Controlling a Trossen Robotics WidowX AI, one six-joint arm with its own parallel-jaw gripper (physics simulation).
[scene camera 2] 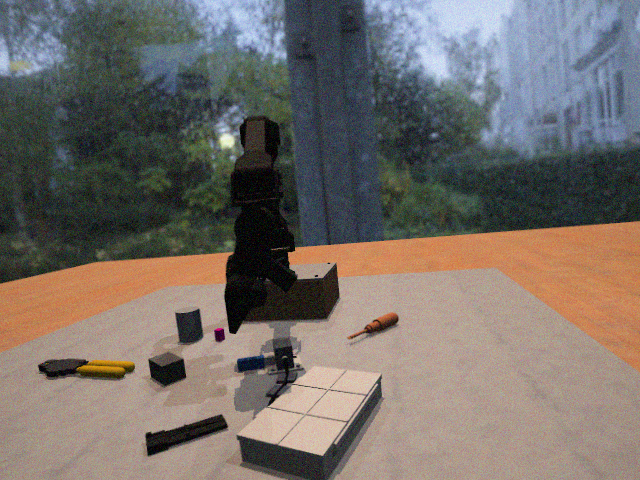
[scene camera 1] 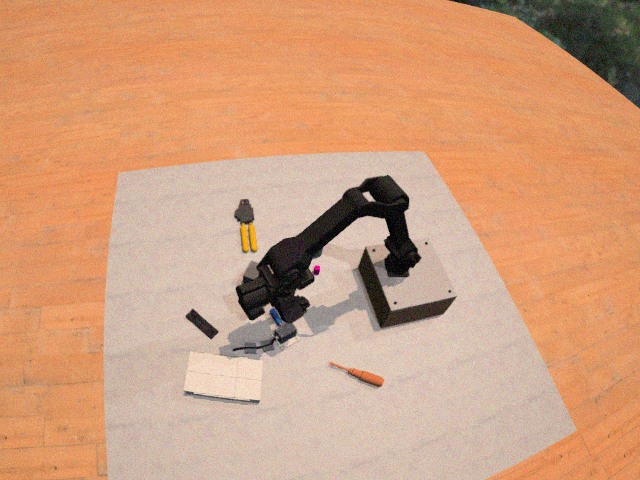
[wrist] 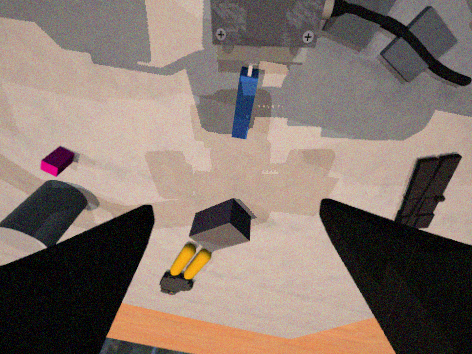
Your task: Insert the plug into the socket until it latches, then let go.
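Seen in the pictures: gripper, fingertip midpoint: (scene camera 2: 232, 321) (wrist: 237, 209); arm's base, link origin: (scene camera 1: 396, 267).
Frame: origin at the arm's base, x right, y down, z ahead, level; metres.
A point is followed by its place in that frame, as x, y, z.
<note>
The blue plug (scene camera 1: 276, 316) @[-0.109, 0.083, 0.337] (scene camera 2: 251, 363) @[-0.110, 0.091, 0.343] (wrist: 245, 110) @[-0.107, 0.083, 0.339] lies on the mat, its thin pale tip pointing at the grey socket box (scene camera 1: 285, 333) @[-0.172, 0.060, 0.317] (scene camera 2: 283, 354) @[-0.173, 0.073, 0.336] (wrist: 265, 22) @[-0.156, 0.060, 0.318]. In the wrist view the tip reaches the pale mounting plate at the box's foot; whether it enters the opening is hidden. A black cable runs from the box's side. My gripper (wrist: 237, 209) @[-0.088, 0.012, 0.352] is open and empty, with its black fingers wide apart. It hangs above the mat, apart from the plug, which shows beyond the fingertips in the wrist view. The fingers are hard to make out in the scene views.
A white-topped block (scene camera 1: 211, 384) @[-0.317, 0.070, 0.507] (scene camera 2: 336, 410) @[-0.323, 0.070, 0.493] and black bar (scene camera 1: 201, 323) @[-0.133, 0.095, 0.543] (scene camera 2: 187, 434) @[-0.143, 0.093, 0.553] (wrist: 425, 187) @[-0.140, 0.096, 0.527] lie near the cable. Around are a dark cube (scene camera 2: 166, 367) @[0.010, 0.074, 0.423] (wrist: 215, 222) @[0.017, 0.076, 0.385], cylinder (scene camera 2: 189, 325) @[0.116, 0.065, 0.236] (wrist: 47, 212) @[0.108, 0.062, 0.222], magenta piece (scene camera 1: 316, 269) @[0.048, 0.081, 0.216] (scene camera 2: 219, 334) @[0.048, 0.088, 0.220], pliers (scene camera 1: 245, 237) @[0.166, 0.084, 0.427] and screwdriver (scene camera 1: 366, 377) @[-0.298, 0.079, 0.113] (scene camera 2: 381, 322) @[-0.297, 0.082, 0.126].
</note>
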